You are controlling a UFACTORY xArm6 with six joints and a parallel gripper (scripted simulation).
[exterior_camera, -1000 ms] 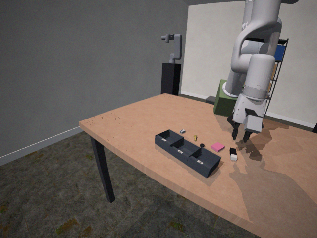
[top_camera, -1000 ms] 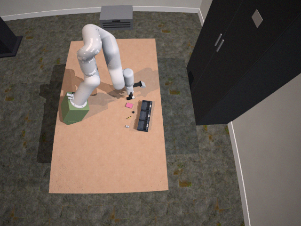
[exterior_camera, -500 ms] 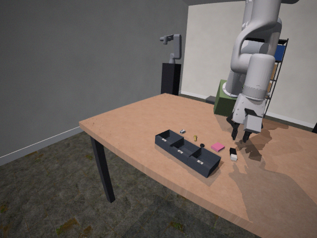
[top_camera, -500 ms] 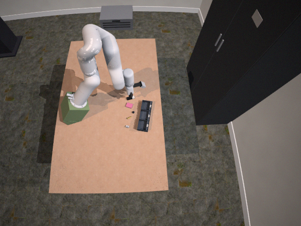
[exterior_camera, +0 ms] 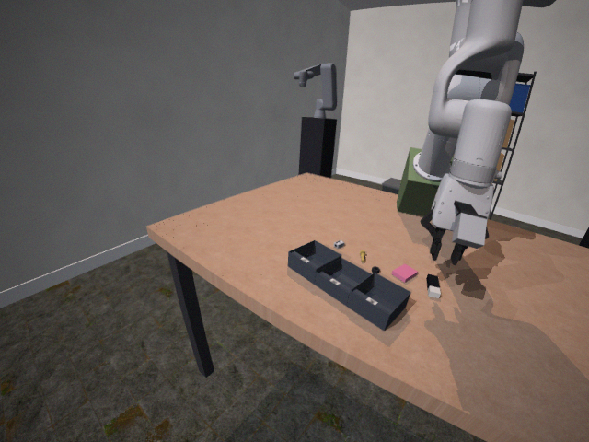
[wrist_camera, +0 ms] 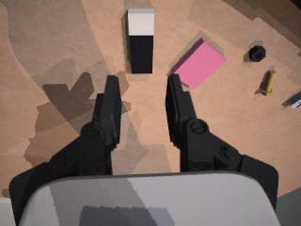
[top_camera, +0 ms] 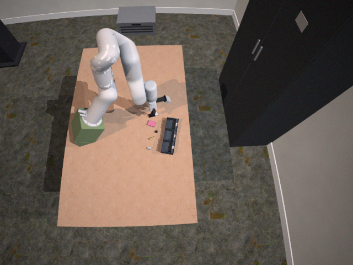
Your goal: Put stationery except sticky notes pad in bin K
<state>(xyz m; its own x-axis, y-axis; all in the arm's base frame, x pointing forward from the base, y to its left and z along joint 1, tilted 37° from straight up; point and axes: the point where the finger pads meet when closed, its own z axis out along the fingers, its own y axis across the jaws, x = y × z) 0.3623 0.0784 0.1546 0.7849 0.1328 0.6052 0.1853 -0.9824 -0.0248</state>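
The black-and-white block is 9 cm below my hand and 1 cm ahead of it. Also, from my hand: yellow bolt 18 cm to the right, 9 cm below, 2 cm behind; black nut 13 cm to the right, 9 cm below, 2 cm ahead; pink sticky-note pad 9 cm below, 7 cm to the right, 1 cm behind.
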